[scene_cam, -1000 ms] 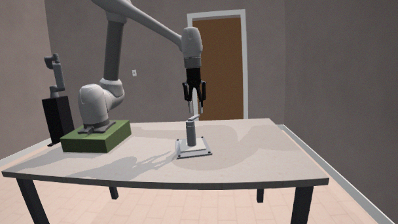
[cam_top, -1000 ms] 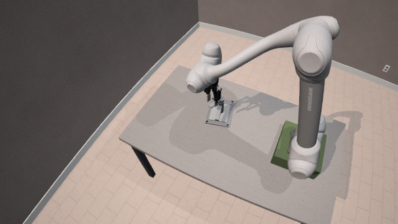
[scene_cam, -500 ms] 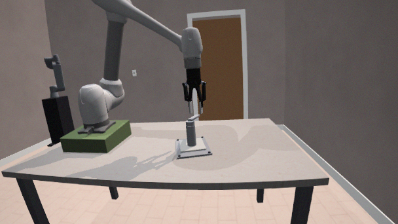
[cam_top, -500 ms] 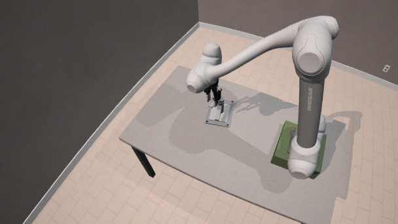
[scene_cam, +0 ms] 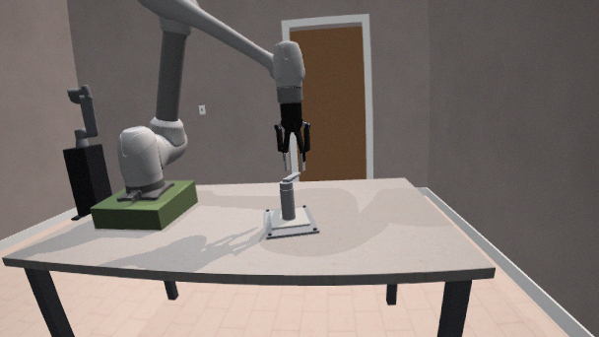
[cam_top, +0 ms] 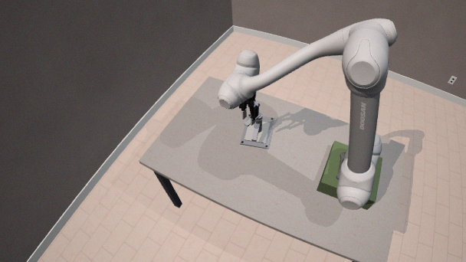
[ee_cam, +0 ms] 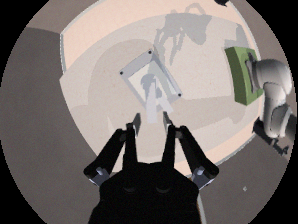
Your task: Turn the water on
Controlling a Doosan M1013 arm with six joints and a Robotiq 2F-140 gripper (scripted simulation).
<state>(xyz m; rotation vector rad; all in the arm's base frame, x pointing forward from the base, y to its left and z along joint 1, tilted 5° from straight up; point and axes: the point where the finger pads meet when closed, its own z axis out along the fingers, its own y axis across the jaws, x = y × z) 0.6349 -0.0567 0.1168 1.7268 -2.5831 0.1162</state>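
My gripper is now 10 mm past the lever, 30 mm to the left of it and 50 mm above it. The rest, counted from my hand: tap (30 mm behind, 50 mm to the right, 100 mm below).
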